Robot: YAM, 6 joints.
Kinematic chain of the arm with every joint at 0, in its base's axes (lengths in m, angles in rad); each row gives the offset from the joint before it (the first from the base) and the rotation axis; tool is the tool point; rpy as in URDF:
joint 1: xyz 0 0 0.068 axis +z
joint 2: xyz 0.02 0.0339 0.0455 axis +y
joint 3: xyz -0.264 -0.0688 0 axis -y
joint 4: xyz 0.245 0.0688 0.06 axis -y
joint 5: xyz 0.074 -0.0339 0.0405 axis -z
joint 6: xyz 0.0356 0 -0.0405 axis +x
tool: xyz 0 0 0 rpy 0 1.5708 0
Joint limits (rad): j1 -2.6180..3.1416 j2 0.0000..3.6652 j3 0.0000..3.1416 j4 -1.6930..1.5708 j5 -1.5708..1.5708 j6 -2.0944..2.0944
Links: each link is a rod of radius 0.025 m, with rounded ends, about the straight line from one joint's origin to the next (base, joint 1, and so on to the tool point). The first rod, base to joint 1, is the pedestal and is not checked.
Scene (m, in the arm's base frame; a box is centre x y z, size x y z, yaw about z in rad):
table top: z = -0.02
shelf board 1: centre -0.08 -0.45 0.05 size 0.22 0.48 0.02 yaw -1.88
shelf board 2: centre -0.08 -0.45 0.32 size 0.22 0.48 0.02 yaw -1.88
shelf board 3: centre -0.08 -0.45 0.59 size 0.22 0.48 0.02 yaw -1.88
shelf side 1: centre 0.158 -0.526 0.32 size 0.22 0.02 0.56 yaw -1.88
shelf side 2: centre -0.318 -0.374 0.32 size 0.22 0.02 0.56 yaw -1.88
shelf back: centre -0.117 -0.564 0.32 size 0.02 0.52 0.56 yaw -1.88
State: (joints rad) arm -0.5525 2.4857 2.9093 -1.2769 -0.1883 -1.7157
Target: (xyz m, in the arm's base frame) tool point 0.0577 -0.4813 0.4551
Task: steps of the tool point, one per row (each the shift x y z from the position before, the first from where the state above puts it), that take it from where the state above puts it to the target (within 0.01 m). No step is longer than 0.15 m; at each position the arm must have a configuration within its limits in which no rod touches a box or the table.
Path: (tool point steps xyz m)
1: -0.1031 -0.0438 0.0463
2: -0.1065 -0.0062 0.0363
3: -0.0964 0.0286 0.0247
4: -0.0059 -0.0795 0.0034
5: -0.0225 -0.0698 0.0003
6: -0.0366 -0.0541 -0.0037

